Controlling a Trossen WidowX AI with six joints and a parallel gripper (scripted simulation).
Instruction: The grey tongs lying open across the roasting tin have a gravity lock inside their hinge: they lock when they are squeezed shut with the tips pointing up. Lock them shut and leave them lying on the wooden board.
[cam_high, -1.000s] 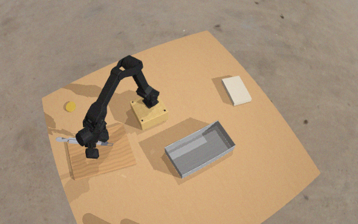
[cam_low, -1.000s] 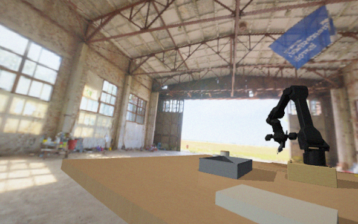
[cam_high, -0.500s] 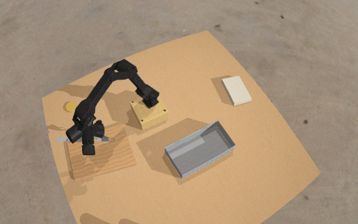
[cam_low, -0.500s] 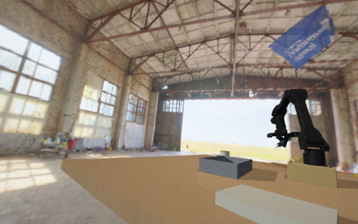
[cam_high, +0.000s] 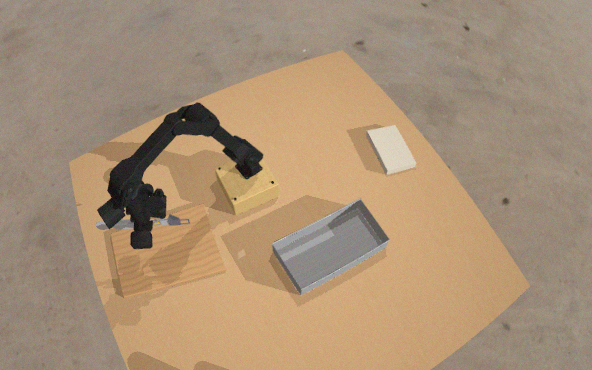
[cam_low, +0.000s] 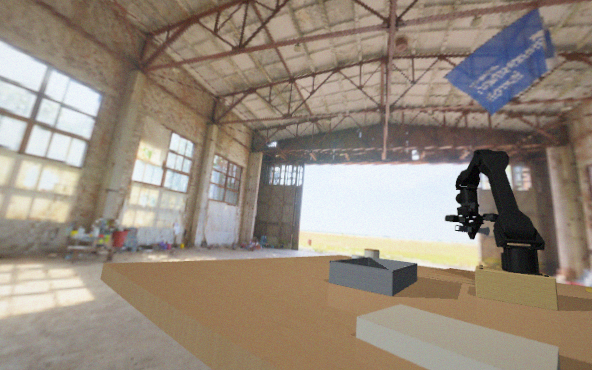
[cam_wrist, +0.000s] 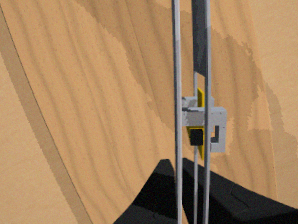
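Right now my gripper tip is 150 mm above the wooden board. From my gripper tip the other things lie so: grey roasting tin 310 mm ahead, 420 mm to the left, 130 mm below; then pale flat block 160 mm ahead, 840 mm to the left, 140 mm below.
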